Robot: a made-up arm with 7 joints.
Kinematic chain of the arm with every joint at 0, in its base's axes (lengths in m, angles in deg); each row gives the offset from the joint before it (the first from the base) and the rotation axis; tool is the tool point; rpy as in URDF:
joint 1: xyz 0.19 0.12 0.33 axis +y
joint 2: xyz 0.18 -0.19 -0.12 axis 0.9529 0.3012 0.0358
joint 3: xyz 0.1 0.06 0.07 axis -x
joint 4: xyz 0 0.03 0.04 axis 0.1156 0.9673 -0.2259
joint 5: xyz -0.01 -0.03 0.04 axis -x
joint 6: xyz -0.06 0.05 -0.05 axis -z
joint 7: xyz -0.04 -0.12 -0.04 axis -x
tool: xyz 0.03 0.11 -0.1 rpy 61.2 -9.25 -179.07
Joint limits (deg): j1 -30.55..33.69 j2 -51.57..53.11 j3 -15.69..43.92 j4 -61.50..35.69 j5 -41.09..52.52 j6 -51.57..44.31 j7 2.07..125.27
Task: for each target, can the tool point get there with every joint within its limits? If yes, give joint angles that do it. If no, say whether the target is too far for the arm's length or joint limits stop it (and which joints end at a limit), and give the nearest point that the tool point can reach.
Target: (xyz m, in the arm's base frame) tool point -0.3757 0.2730 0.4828
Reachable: no: joint limits stop it (at a limit: joint 1, joint 4, joint 5, joint 6) | nearest point 0.1312 0.1290 0.4582 | short by 0.528 m
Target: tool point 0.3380 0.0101 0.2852
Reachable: yes | joints -21.38 35.34 -4.05 17.76 2.34 26.80 22.08
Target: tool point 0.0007 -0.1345 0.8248
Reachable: no: joint limits stop it (at a limit: joint 1, joint 3, joint 4, joint 5, joint 7) | nearest point 0.1740 -0.1050 0.6250 | short by 0.266 m
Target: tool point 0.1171 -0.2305 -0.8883
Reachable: no: too far | nearest point 0.3067 -0.0704 -0.1146 | short by 0.812 m
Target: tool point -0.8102 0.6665 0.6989
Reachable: no: too far | nearest point 0.1484 0.1674 0.4780 | short by 1.103 m
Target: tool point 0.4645 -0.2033 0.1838
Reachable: yes | joints 13.84 -10.55 0.68 -23.80 41.93 -23.89 39.31
